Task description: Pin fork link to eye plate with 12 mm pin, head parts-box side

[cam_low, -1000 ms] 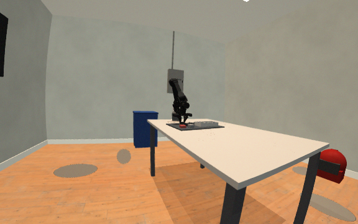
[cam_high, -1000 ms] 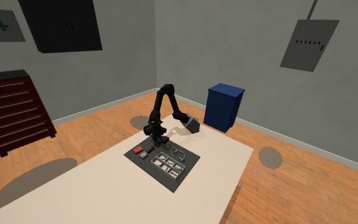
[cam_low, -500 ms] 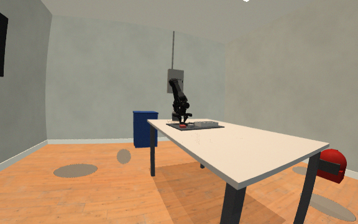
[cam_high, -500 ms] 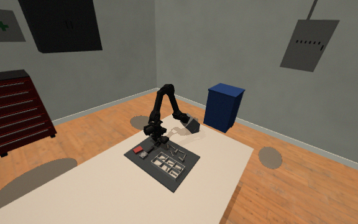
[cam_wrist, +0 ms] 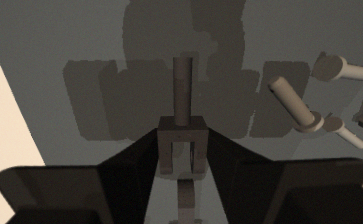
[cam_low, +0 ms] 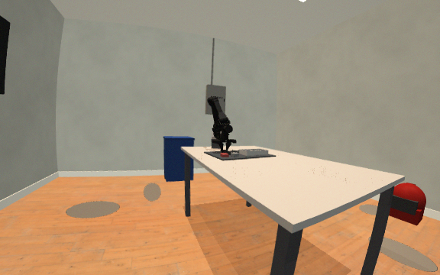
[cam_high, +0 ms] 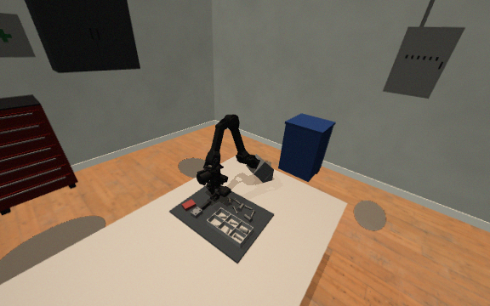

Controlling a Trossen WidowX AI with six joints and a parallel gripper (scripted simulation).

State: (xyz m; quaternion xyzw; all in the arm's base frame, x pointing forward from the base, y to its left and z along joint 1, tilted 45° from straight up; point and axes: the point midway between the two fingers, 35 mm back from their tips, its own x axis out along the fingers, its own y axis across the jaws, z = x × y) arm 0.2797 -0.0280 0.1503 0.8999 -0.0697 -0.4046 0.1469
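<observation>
Right now my hand is 3 cm above the fork link. Also, from my hand: eye plate 8 cm ahead, 3 cm below; dark mat 6 cm ahead, 10 cm to the left, 5 cm below; grey block 16 cm ahead, 2 cm below.
</observation>
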